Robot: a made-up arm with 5 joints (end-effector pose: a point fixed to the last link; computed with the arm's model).
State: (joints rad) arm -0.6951 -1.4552 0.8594 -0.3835 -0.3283
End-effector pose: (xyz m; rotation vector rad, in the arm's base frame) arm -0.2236 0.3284 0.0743 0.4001 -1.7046 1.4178
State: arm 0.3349 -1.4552 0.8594 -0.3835 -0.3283
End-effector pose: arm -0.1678 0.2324 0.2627 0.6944 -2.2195 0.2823
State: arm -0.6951 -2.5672 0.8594 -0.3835 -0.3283
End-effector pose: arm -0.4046 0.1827 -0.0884 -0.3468 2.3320 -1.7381
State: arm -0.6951 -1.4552 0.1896 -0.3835 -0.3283
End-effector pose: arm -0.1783 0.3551 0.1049 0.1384 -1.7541 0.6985
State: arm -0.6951 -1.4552 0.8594 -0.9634 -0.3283
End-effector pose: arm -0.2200 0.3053 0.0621 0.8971 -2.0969 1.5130
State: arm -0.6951 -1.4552 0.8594 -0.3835 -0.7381
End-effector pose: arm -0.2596 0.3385 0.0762 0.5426 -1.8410 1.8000
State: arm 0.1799 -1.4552 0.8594 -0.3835 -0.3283
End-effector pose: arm -0.1748 0.2592 0.2423 0.6574 -2.1689 0.4671
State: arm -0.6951 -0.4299 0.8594 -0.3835 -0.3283
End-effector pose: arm 0.0281 0.3477 -0.0017 0.3350 -0.8516 0.8441
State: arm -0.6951 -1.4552 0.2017 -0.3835 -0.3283
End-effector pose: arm -0.1792 0.3549 0.1043 0.1430 -1.7546 0.7114
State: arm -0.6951 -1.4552 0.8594 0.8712 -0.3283
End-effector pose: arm -0.1931 0.3733 0.0701 -0.4622 -0.7693 1.0069
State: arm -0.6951 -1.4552 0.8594 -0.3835 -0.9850
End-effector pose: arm -0.2821 0.3385 0.0733 0.6334 -1.9057 2.0376
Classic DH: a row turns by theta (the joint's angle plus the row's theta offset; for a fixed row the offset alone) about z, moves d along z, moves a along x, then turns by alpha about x. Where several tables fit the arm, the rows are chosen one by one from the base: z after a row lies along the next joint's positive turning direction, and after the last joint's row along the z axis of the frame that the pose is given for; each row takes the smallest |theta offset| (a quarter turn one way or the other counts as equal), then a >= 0, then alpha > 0; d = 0 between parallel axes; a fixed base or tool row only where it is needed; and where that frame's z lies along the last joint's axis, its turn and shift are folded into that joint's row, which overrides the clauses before.
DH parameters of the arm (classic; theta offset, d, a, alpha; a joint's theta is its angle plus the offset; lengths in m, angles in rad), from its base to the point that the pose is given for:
base (fixed): -1.5122 0.0303 -0.1192 -1.8309
joint 1: -1.4377 -0.0748 -0.1268 1.6023
joint 2: -1.0529 0.2321 -0.1405 -2.0852
joint 3: -0.0731 0.2174 -0.0475 2.0359
joint 4: -0.0769 0.2019 0.0522 0.7358
joint 5: -0.5763 -0.1901 0.0027 -2.1616
tool (fixed): 2.4107 -0.1107 0 0

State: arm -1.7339 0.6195 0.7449 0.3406 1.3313
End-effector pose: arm 0.1056 0.0532 -0.1468 -2.3065 0.9767 -1.1840
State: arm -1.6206 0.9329 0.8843 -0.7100 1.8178
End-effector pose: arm -0.0178 -0.0171 -0.1240 -1.6776 0.6890 -1.4548
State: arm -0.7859 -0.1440 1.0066 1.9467 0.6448
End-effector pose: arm 0.1010 0.3345 -0.0772 -1.9357 1.4866 0.1519
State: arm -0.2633 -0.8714 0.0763 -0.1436 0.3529
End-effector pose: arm -0.0036 0.3058 0.1217 -0.0110 -0.5380 -0.4549
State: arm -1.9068 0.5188 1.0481 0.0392 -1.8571
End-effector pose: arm 0.1151 0.1038 -0.2517 0.3800 0.1237 1.3074
